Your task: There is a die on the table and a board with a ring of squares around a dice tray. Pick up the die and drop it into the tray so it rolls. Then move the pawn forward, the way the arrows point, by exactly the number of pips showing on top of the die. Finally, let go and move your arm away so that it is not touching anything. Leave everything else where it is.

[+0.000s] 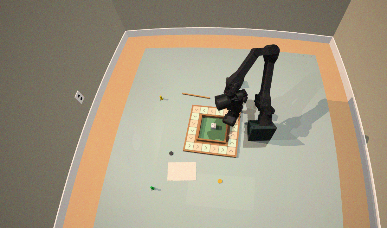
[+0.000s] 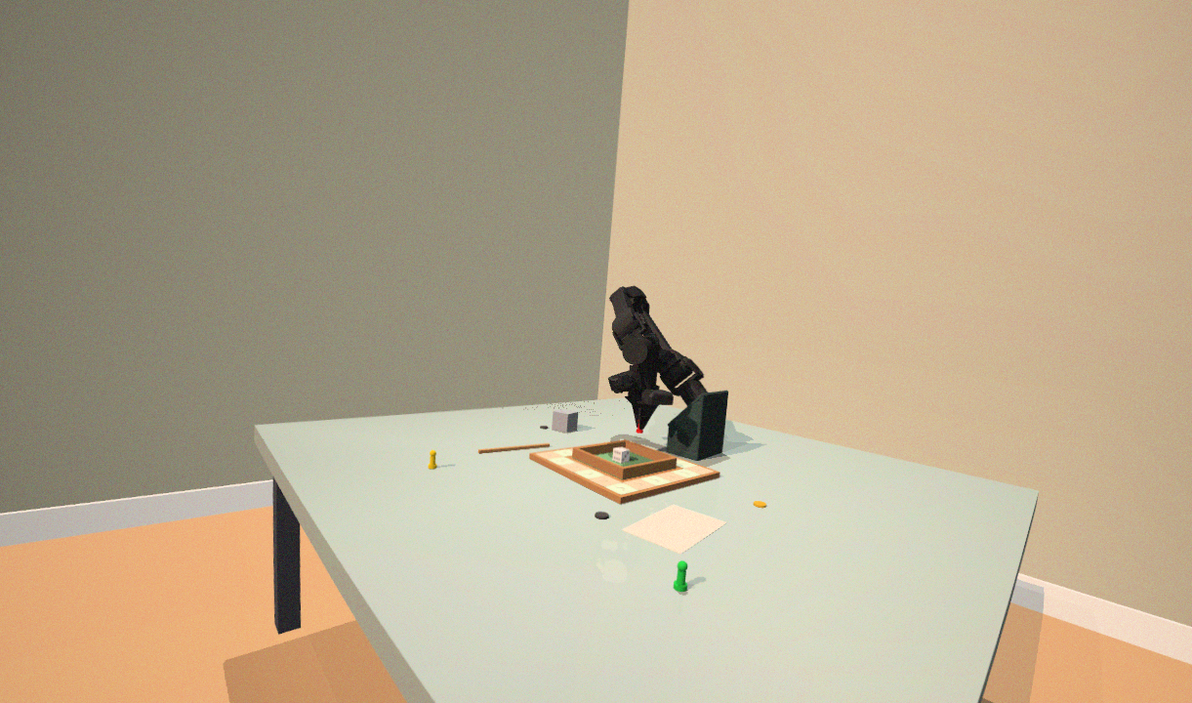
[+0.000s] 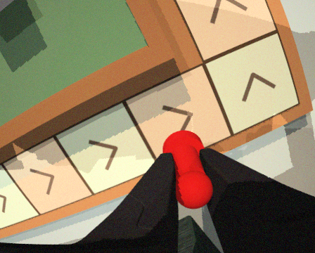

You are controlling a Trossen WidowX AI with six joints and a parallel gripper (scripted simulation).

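My gripper tip is now 1 cm below the red pawn. Also, from my gripper tip: wooden stick: 24 cm ahead, 16 cm to the right, 6 cm below; then green dice tray: 11 cm ahead, 6 cm to the left, 5 cm below; then white die: 11 cm ahead, 5 cm to the left, 4 cm below.
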